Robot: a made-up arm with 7 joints. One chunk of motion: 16 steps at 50 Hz.
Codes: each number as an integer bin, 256 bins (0 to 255) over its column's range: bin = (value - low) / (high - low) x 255, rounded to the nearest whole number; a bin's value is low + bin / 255 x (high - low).
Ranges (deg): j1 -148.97..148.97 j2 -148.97..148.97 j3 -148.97..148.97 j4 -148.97..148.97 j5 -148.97..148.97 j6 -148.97..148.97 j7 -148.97..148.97
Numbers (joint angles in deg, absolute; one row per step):
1: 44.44 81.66 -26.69 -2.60 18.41 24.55 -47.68
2: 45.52 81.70 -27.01 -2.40 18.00 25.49 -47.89
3: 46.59 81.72 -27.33 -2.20 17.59 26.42 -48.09
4: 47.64 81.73 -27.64 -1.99 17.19 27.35 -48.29
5: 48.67 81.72 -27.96 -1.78 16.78 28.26 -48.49
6: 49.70 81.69 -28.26 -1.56 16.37 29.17 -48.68
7: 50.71 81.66 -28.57 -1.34 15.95 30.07 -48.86
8: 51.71 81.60 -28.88 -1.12 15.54 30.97 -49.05
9: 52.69 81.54 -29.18 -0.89 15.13 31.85 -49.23
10: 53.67 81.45 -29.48 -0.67 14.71 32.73 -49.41
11: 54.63 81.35 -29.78 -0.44 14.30 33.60 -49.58
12: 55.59 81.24 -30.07 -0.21 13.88 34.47 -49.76
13: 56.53 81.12 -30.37 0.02 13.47 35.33 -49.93
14: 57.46 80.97 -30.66 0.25 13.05 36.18 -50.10
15: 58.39 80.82 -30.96 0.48 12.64 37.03 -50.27
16: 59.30 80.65 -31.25 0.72 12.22 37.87 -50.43
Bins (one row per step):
1: 166 197 105 125 143 149 87
2: 166 197 104 125 143 149 87
3: 167 197 104 126 143 150 86
4: 168 197 104 126 142 151 86
5: 169 197 104 126 142 152 86
6: 170 197 103 126 142 152 86
7: 171 197 103 126 141 153 86
8: 172 197 103 127 141 154 86
9: 173 197 103 127 140 155 85
10: 173 197 102 127 140 156 85
11: 174 197 102 127 140 156 85
12: 175 197 102 127 139 157 85
13: 176 197 102 128 139 158 85
14: 177 197 101 128 139 158 85
15: 177 197 101 128 138 159 84
16: 178 197 101 128 138 160 84

